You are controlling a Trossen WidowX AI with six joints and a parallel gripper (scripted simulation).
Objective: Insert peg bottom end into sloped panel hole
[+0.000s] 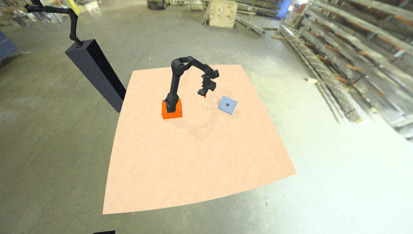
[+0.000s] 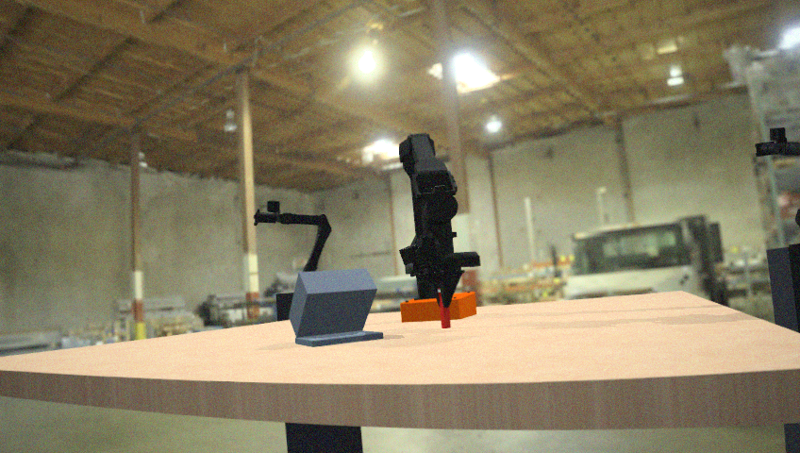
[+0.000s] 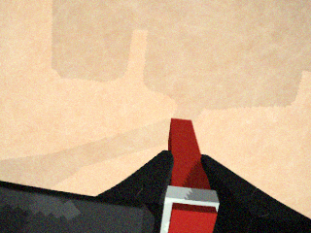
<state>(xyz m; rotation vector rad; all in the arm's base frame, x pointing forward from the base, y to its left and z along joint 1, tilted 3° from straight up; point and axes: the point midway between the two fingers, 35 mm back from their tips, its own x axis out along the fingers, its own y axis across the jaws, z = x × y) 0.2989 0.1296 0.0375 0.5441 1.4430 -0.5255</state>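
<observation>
The blue-grey sloped panel lies 15 cm ahead of my gripper tip, 16 cm to the right of it and 3 cm above it. Also, from my gripper tip: red peg 2 cm above.
</observation>
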